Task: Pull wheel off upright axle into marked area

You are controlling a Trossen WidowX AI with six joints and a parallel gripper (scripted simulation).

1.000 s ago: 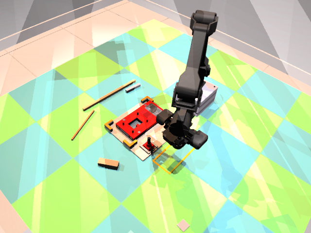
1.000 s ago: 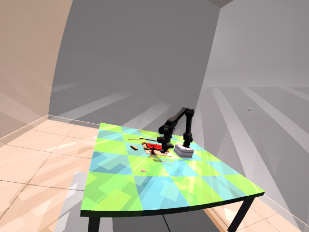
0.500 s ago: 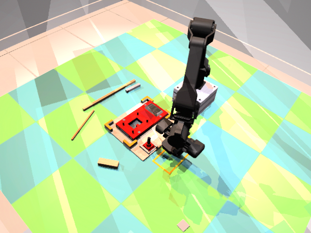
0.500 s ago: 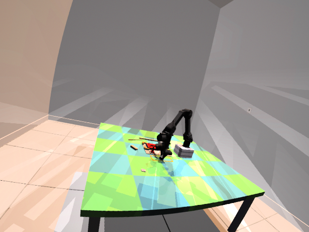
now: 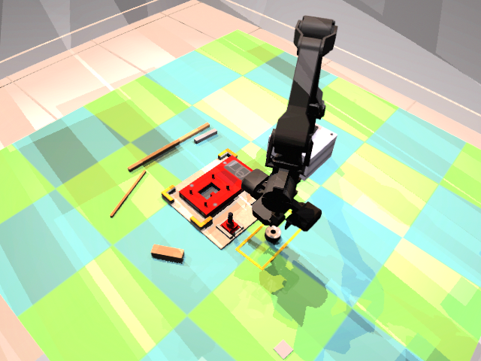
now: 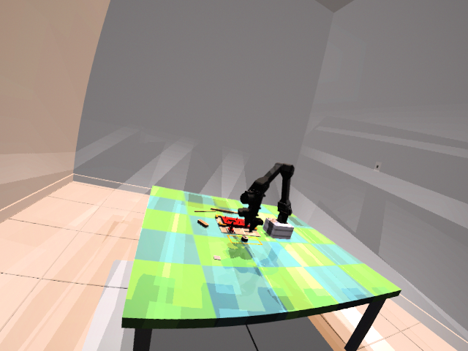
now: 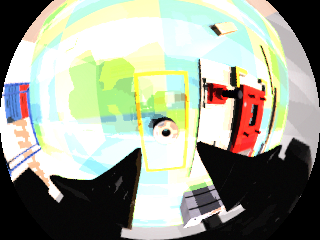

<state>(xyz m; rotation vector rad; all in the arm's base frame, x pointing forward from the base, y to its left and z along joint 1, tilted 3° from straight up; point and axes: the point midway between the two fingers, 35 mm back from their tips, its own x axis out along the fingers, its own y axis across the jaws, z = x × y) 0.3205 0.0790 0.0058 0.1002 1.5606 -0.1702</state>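
Right now the grey wheel is 5 cm below my gripper tip.
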